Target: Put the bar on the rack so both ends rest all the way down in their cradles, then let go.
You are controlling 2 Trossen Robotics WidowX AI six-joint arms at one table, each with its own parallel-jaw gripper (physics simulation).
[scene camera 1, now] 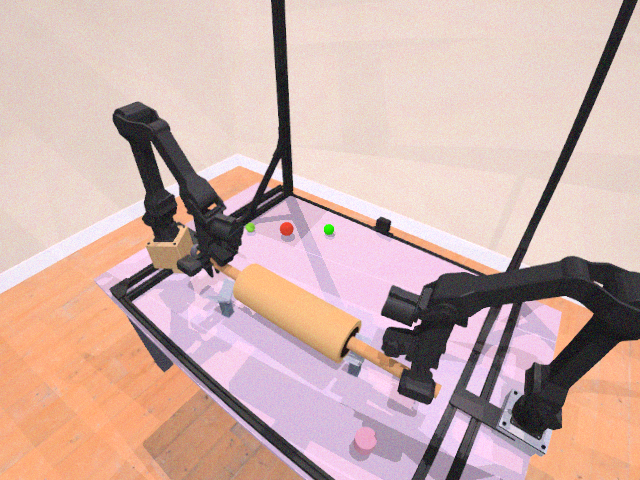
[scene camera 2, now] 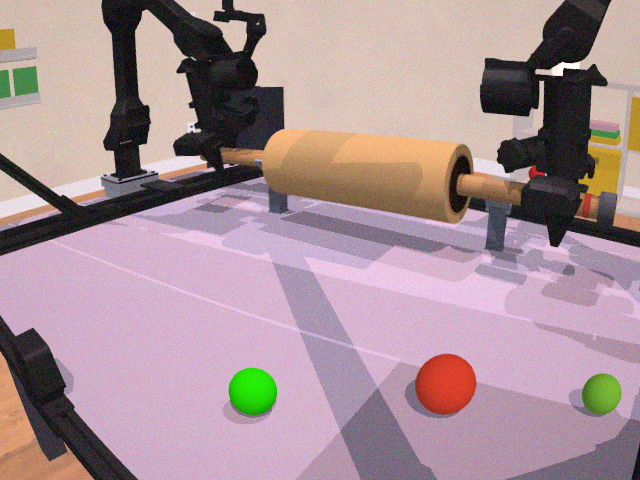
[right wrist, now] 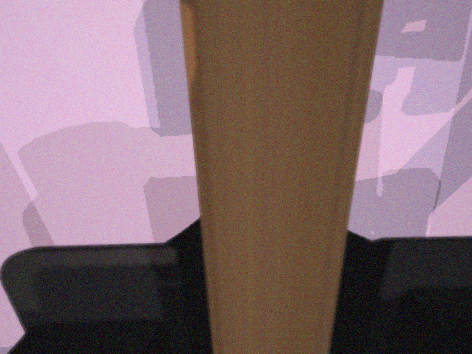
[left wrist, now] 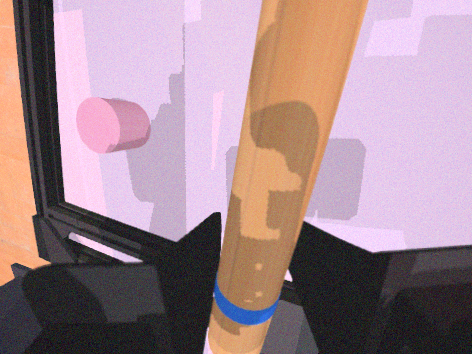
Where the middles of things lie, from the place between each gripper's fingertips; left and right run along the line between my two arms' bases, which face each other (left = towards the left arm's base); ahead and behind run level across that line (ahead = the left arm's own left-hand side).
Right now the red ball (scene camera 2: 445,384) is 31 cm behind my right hand, 4 cm to the left of it and 2 cm below it. From my right hand the other things lie so: pink cylinder (left wrist: 104,125): 56 cm to the left, 18 cm ahead, 3 cm below.
The pink cylinder lies 13 cm ahead of my left hand, 4 cm to the right of it and 4 cm below it. The rest, counted from my left hand: red ball (36 cm behind, 56 cm to the right, 4 cm below).
